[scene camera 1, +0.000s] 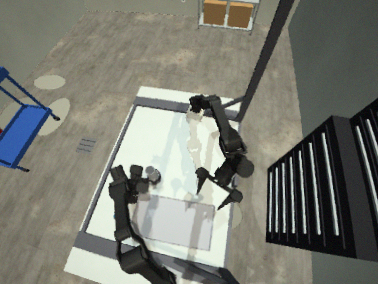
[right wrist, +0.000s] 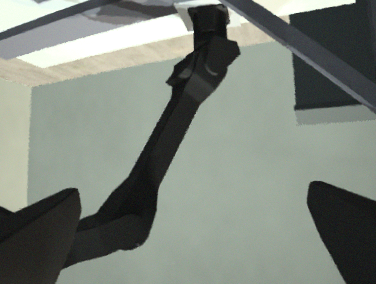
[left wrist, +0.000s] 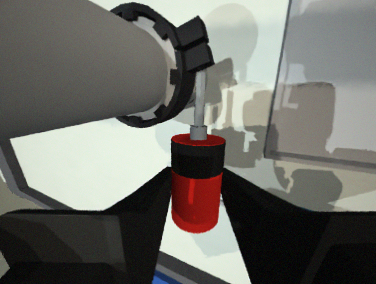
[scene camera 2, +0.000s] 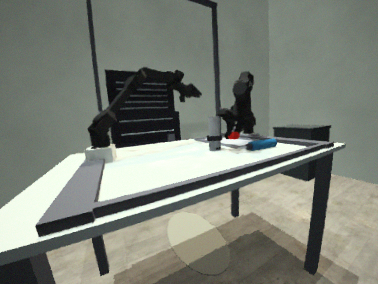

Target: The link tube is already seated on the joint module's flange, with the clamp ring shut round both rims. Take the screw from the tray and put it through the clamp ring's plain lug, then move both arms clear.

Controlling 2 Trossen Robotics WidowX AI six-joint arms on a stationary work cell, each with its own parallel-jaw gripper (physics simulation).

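Frame: origin at the left arm's base, x down, y ahead, z right, level; millimetres.
Where they show: left gripper, fingertip midpoint: [left wrist: 195, 172] [scene camera 2: 231, 136]; right gripper, fingertip midpoint: [scene camera 1: 206, 202] [right wrist: 195, 196] [scene camera 2: 200, 96]; left arm's base at its link origin: [scene camera 1: 168, 280] [right wrist: 209, 15] [scene camera 2: 248, 133]; right arm's base at its link origin: [scene camera 1: 196, 108] [scene camera 2: 100, 146].
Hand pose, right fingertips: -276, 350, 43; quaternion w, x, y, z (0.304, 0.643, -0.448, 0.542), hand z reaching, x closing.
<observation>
Each offset is from my right fingertips to the top centre of the thing, as dx, dy, dz. "spot": to the spot under its first point.
The grey link tube {+142, +66, -307} [scene camera 1: 152, 171] [scene camera 2: 214, 125] [left wrist: 75, 70] stands upright on the table with the black clamp ring {+231, +63, -305} [scene camera 2: 214, 138] [left wrist: 188, 82] round its lower end. My left gripper [left wrist: 195, 172] is shut on the screw {+212, +11, -345} [scene camera 2: 233, 135] [left wrist: 196, 195] by its red, black-banded head. In the left wrist view, the grey shank reaches the nearer of the two lugs {+236, +25, -292} [left wrist: 198, 56]; its tip is hidden, and I cannot tell how far it is in. My right gripper [scene camera 1: 208, 201] [right wrist: 195, 196] is open and empty, raised above the table away from the tube. The flat pale tray {+286, -104, -128} [scene camera 1: 190, 235] [left wrist: 345, 30] lies beside the tube.
A blue-handled tool {spot: +276, -109, -430} [scene camera 2: 262, 144] lies on the table near the tube. Dark raised rails [scene camera 2: 160, 192] edge the work area. A frame post [scene camera 1: 267, 55] stands at the table's side. A black drawer cabinet [scene camera 1: 345, 195] and a blue cart [scene camera 1: 22, 132] stand off the table.
</observation>
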